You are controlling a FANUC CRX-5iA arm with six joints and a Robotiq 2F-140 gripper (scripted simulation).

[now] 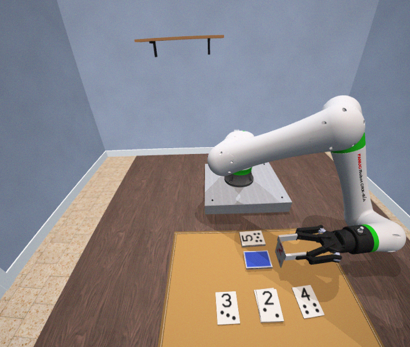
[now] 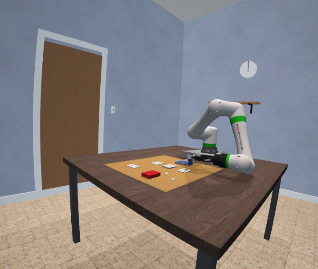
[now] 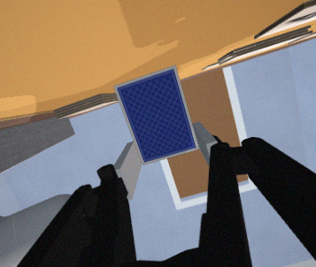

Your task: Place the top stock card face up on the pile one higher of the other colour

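Now: the card 3 cm to the right of my hand and 3 cm below it. Round my hand: tan card cloth 19 cm ahead, 11 cm to the right, 9 cm below; red box 40 cm ahead, 7 cm below, 3 cm to the right.
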